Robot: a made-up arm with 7 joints. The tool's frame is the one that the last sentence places.
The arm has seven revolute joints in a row. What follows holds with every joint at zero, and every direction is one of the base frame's.
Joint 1 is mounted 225.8 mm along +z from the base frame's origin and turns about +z.
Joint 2 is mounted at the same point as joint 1 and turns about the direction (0, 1, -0.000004).
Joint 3 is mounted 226.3 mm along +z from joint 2 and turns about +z.
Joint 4 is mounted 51.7 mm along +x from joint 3 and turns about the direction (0, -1, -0.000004).
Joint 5 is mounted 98.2 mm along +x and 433.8 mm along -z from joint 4 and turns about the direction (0, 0.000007, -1).
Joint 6 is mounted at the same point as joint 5 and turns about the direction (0, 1, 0.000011).
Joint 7 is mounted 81.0 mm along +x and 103.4 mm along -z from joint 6 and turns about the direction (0, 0.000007, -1).
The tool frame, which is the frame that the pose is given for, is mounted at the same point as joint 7; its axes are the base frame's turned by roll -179.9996, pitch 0.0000 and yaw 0.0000 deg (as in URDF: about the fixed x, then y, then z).
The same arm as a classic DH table. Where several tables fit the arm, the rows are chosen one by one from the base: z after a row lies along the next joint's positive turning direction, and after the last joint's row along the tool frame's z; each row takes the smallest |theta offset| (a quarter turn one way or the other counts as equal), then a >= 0, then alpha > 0; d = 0 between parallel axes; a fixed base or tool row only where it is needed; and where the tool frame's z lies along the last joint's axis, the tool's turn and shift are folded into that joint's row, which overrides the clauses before.
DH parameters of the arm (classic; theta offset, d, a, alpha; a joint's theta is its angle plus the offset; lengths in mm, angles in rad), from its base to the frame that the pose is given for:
joint 1: 0 225.8 0 -1.5708
joint 2: 0 0 0 1.5708
joint 3: 0 226.3 51.7 1.5708
joint 4: 0 0 98.2 1.5708
joint 5: 0 433.8 0 1.5708
joint 6: 0 0 81 -1.5708
joint 7: 0 103.4 0 0

